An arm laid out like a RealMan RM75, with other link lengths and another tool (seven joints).
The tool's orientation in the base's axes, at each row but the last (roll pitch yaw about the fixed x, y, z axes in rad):
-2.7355, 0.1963, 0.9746
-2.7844, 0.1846, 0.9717
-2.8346, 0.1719, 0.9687
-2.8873, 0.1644, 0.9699
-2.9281, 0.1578, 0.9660
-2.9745, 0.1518, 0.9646
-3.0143, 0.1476, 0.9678
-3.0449, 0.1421, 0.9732
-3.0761, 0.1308, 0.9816
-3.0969, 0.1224, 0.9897
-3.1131, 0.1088, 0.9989
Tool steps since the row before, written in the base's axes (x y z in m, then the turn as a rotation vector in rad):
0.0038, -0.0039, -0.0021, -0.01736, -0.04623, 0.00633
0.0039, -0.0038, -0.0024, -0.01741, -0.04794, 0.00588
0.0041, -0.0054, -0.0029, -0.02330, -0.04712, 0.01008
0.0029, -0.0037, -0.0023, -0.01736, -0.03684, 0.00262
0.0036, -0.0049, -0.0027, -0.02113, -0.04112, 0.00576
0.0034, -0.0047, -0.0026, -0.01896, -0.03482, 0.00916
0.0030, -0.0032, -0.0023, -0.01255, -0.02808, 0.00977
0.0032, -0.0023, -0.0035, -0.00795, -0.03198, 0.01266
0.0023, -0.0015, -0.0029, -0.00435, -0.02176, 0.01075
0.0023, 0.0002, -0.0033, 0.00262, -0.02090, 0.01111
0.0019, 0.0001, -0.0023, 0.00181, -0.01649, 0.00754
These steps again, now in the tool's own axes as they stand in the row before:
-0.0007, 0.0058, 0.0000, -0.04831, 0.01190, -0.00168
-0.0005, 0.0059, 0.0005, -0.04965, 0.01301, -0.00134
-0.0016, 0.0071, 0.0011, -0.05299, 0.00682, -0.00325
-0.0010, 0.0050, 0.0013, -0.04009, 0.00731, 0.00223
-0.0015, 0.0062, 0.0017, -0.04618, 0.00618, 0.00021
-0.0015, 0.0059, 0.0019, -0.04035, 0.00368, -0.00376
-0.0006, 0.0046, 0.0018, -0.03135, 0.00488, -0.00588
0.0004, 0.0043, 0.0031, -0.03239, 0.01058, -0.00922
0.0004, 0.0029, 0.0027, -0.02174, 0.00793, -0.00852
0.0018, 0.0019, 0.0030, -0.01727, 0.01324, -0.00967
0.0014, 0.0016, 0.0021, -0.01363, 0.01027, -0.00639

